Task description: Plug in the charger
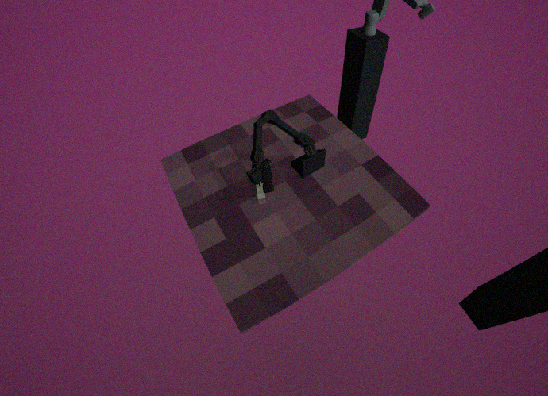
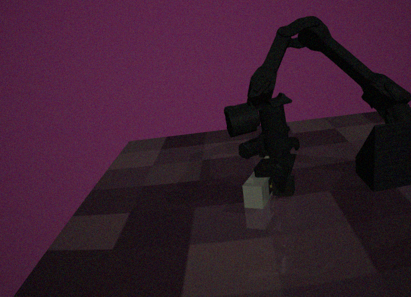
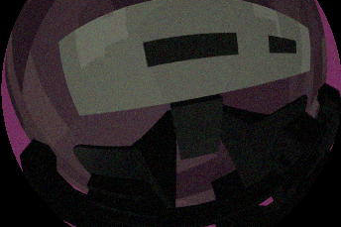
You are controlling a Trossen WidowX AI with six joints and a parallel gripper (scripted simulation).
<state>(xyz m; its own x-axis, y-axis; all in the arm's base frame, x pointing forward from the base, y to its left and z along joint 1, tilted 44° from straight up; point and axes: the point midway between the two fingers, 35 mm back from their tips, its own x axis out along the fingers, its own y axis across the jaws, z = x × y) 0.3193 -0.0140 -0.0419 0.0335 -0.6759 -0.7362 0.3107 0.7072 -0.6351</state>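
The charger lies 1 cm ahead of my gripper tip and 1 cm above it.
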